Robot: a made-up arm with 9 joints. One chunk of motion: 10 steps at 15 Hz.
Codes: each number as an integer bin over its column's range. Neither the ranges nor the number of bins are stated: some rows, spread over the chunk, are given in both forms.
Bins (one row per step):
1: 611 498 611 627 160 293
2: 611 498 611 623 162 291
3: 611 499 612 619 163 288
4: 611 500 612 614 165 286
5: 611 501 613 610 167 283
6: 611 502 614 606 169 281
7: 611 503 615 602 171 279
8: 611 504 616 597 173 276
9: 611 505 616 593 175 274
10: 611 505 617 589 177 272
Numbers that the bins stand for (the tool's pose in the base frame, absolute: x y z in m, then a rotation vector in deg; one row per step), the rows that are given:
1: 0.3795 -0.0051 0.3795 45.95 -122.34 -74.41
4: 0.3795 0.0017 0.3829 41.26 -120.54 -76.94
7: 0.3795 0.0119 0.3931 36.94 -118.38 -79.46
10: 0.3795 0.0187 0.3999 32.25 -116.22 -81.98
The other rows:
2: 0.3795 -0.0051 0.3795 44.50 -121.62 -75.14
3: 0.3795 -0.0017 0.3829 43.06 -121.26 -76.22
5: 0.3795 0.0051 0.3863 39.82 -119.82 -78.02
6: 0.3795 0.0085 0.3897 38.38 -119.10 -78.74
8: 0.3795 0.0153 0.3965 35.14 -117.66 -80.54
9: 0.3795 0.0187 0.3965 33.69 -116.94 -81.26

